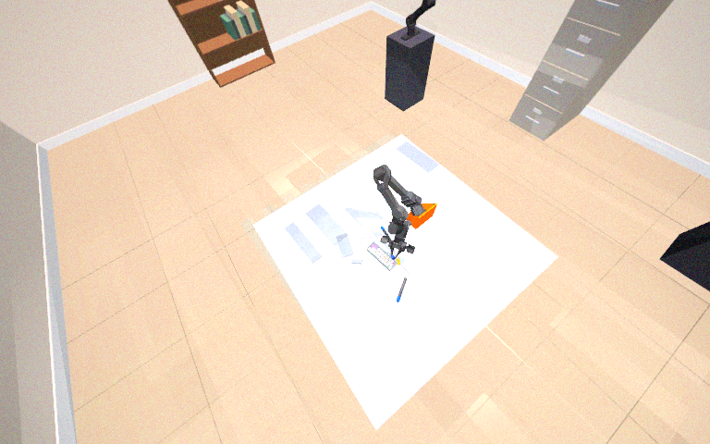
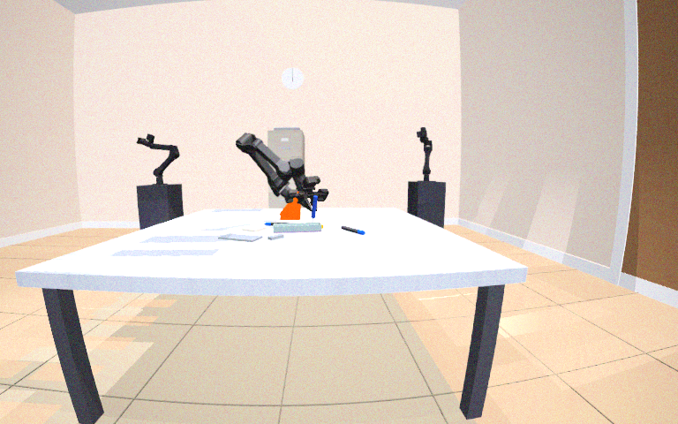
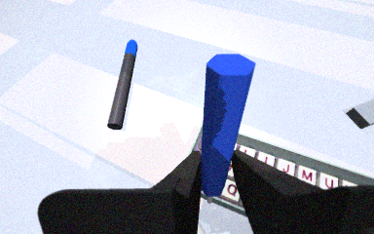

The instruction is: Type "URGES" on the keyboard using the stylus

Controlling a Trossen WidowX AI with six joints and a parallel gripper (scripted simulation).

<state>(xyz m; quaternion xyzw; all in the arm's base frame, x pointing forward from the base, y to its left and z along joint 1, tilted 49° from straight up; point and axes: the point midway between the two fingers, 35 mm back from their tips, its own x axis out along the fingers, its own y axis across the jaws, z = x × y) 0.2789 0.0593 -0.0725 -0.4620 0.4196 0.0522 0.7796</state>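
Now: the yellow pen 7 cm below my gripper tip, 4 cm behind it and 1 cm to the right of it. From my gripper tip the other things lie so: blue stylus (2 cm below, 1 cm behind); then grey block (16 cm ahead, 14 cm to the right, 7 cm below).
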